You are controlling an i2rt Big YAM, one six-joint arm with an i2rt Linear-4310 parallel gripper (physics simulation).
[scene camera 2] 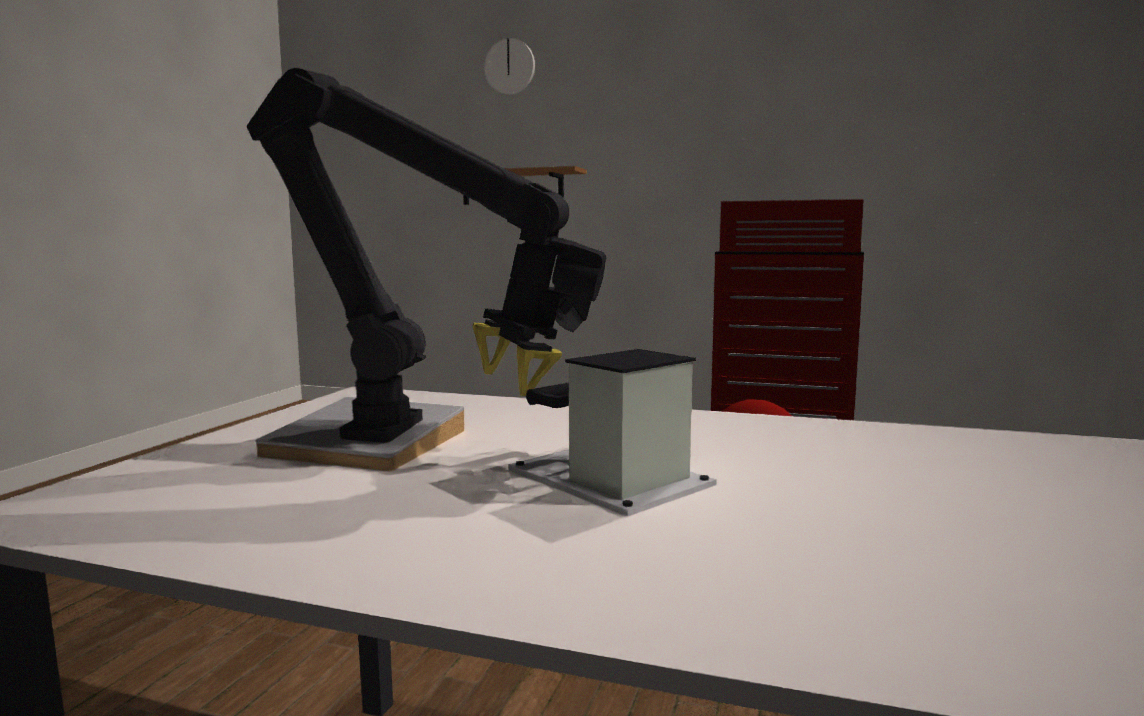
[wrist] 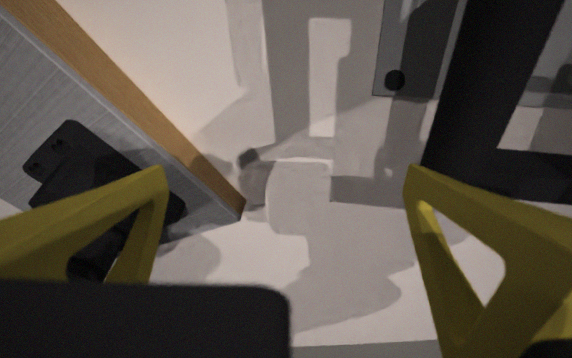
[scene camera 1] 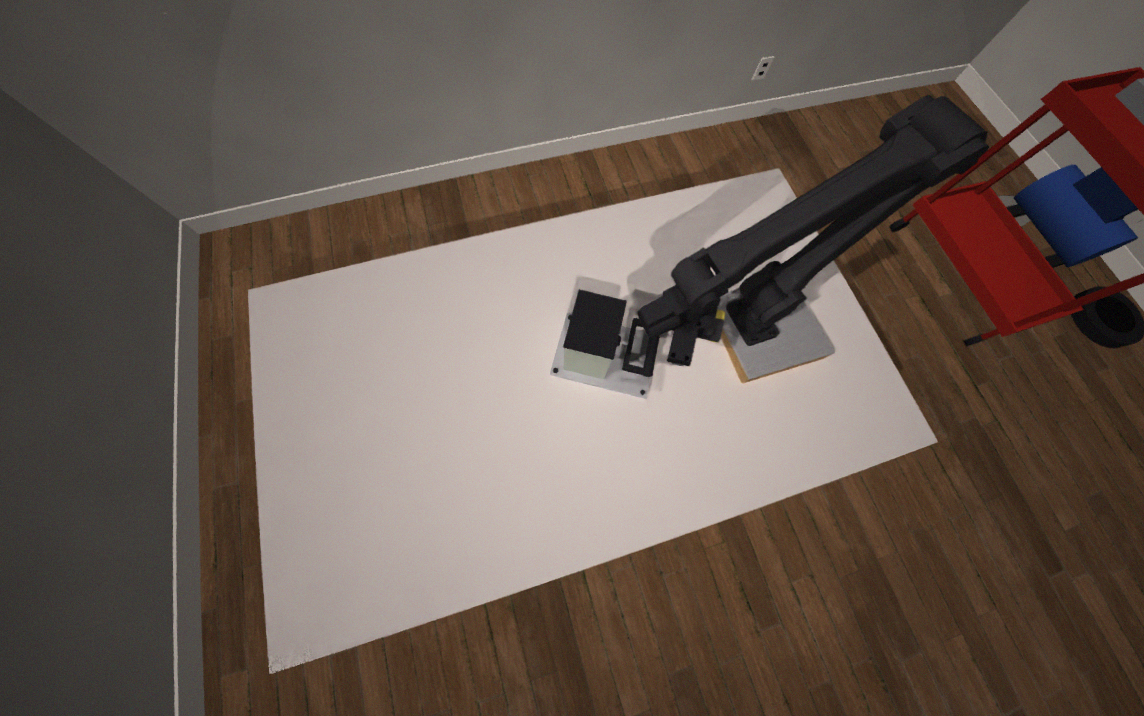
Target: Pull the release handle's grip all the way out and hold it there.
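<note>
The release handle's grip, a black rectangular loop (scene camera 1: 650, 352) (scene camera 2: 548, 394) (wrist: 480, 75), stands out from the side of a pale green box (scene camera 1: 588, 362) (scene camera 2: 658, 422) with a black top. In the wrist view it is at the right, partly behind the right finger. The box stands on a grey base plate (scene camera 1: 603, 385) (scene camera 2: 666, 492) (wrist: 390, 50). My gripper (scene camera 2: 507, 384) (wrist: 285, 178) has two yellow fingers, wide open and empty, pointing down on the arm-base side of the grip. In scene camera 1 the arm mostly hides the fingers.
The arm's base block (scene camera 1: 784, 346) (scene camera 2: 320, 434) (wrist: 30, 90), grey on a wooden edge, sits close behind the gripper on the white table (scene camera 1: 421, 472) (scene camera 2: 843, 574). A red cart (scene camera 1: 995, 253) and a red tool cabinet (scene camera 2: 788, 287) stand beyond the table.
</note>
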